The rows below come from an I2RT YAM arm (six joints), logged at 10 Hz.
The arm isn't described. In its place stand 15 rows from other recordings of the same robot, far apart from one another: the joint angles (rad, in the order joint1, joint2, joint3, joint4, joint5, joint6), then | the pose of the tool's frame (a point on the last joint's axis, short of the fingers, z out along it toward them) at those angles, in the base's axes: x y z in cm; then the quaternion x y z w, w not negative.
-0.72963 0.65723 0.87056 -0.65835 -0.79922 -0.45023 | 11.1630 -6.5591 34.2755 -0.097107 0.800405 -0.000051 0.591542
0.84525 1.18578 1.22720 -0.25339 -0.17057 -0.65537 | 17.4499 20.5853 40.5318 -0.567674 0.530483 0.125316 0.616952
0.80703 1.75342 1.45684 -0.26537 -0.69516 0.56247 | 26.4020 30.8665 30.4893 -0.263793 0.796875 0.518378 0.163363
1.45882 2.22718 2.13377 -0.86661 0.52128 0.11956 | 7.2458 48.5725 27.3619 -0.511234 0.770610 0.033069 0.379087
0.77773 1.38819 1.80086 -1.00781 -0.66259 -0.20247 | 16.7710 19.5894 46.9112 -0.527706 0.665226 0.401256 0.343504
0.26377 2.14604 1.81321 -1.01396 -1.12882 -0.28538 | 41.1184 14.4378 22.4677 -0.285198 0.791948 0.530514 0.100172
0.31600 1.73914 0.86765 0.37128 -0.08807 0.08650 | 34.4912 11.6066 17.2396 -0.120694 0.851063 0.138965 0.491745
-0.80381 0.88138 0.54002 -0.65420 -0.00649 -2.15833 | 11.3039 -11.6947 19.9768 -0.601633 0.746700 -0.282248 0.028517
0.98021 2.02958 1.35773 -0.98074 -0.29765 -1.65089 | 19.0227 30.2500 13.6992 -0.954574 0.255350 0.153206 0.010574
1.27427 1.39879 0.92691 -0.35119 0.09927 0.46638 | 8.9490 28.0825 23.5447 -0.348786 0.862068 0.249105 0.270431
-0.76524 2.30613 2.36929 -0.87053 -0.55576 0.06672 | 38.0757 -33.9665 30.9318 0.267146 0.857614 0.116621 0.423710
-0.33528 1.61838 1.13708 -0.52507 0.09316 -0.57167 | 31.6244 -11.3697 22.4498 -0.100256 0.954235 -0.162070 0.230472
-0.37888 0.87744 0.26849 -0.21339 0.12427 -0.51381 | 14.7903 -6.3631 14.5512 -0.039980 0.928411 -0.209630 0.304155
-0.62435 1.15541 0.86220 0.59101 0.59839 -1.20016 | 20.2642 -17.0720 37.2022 0.066004 0.611904 -0.714974 0.331708
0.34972 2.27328 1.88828 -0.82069 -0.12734 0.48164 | 44.8647 16.8439 17.6486 0.053160 0.980018 0.130401 0.140478
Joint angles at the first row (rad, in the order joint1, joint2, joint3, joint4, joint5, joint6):
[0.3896, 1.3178, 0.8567, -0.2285, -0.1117, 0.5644]
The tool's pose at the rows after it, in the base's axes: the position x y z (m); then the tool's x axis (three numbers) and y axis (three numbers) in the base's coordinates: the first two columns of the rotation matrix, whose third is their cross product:
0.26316, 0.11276, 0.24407, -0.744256, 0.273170, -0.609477, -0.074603, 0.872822, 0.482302
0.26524, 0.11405, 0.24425, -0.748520, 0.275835, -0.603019, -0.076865, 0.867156, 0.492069
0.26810, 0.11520, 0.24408, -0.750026, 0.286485, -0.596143, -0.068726, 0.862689, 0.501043
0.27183, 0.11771, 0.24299, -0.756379, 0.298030, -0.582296, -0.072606, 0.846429, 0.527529
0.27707, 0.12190, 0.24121, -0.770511, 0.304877, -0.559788, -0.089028, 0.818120, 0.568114
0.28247, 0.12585, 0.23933, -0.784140, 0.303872, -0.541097, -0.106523, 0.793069, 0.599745
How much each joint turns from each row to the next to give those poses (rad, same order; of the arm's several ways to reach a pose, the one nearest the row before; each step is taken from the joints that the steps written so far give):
[0.0000, 0.0074, 0.0037, 0.0067, -0.0106, 0.0054]
[0.0000, 0.0099, 0.0077, 0.0026, -0.0115, 0.0058]
[-0.0004, 0.0128, 0.0088, 0.0044, -0.0026, 0.0126]
[0.0000, 0.0180, 0.0063, 0.0201, -0.0259, 0.0186]
[0.0004, 0.0270, 0.0090, 0.0303, -0.0506, 0.0217]
[0.0000, 0.0281, 0.0111, 0.0262, -0.0461, 0.0137]

